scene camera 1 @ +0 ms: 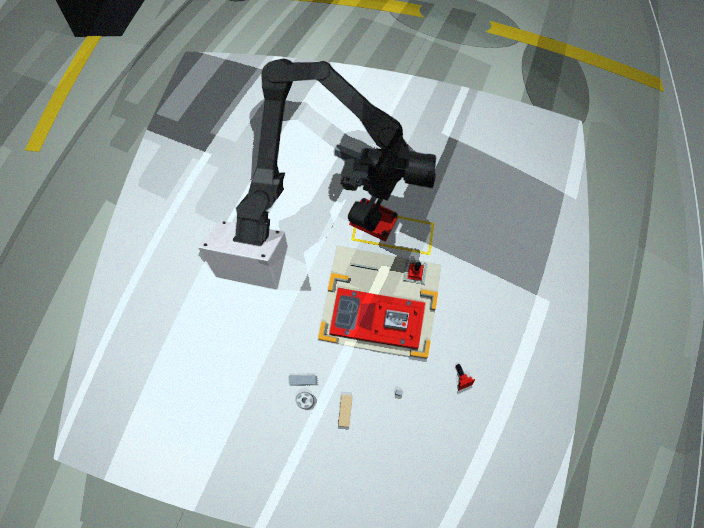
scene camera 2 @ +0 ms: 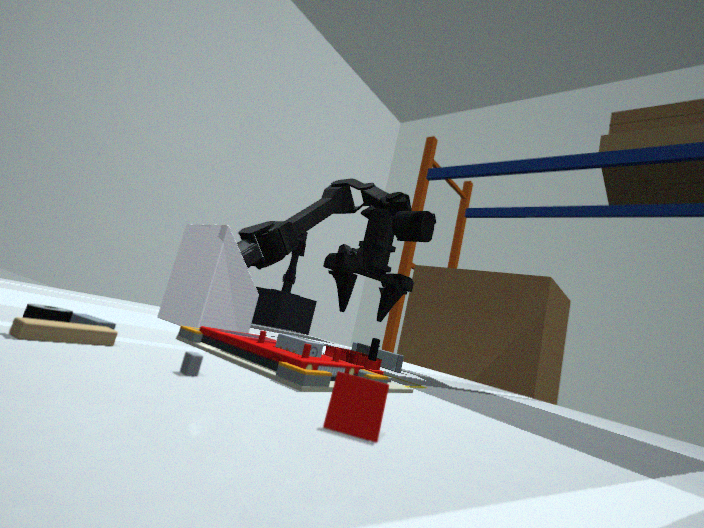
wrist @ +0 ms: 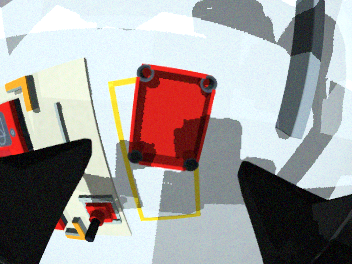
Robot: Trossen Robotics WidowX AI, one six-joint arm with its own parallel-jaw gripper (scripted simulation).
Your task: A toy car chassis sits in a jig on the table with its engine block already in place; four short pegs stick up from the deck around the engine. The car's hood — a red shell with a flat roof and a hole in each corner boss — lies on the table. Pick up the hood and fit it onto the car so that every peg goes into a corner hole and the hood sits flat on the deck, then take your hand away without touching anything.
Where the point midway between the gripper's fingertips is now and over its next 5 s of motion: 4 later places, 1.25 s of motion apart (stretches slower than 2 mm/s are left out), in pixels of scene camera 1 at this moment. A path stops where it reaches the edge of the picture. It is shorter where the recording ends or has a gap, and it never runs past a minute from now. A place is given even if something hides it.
My gripper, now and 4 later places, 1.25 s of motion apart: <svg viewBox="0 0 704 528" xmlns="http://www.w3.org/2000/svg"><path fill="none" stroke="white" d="M376 205L370 221L377 213L378 209L378 212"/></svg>
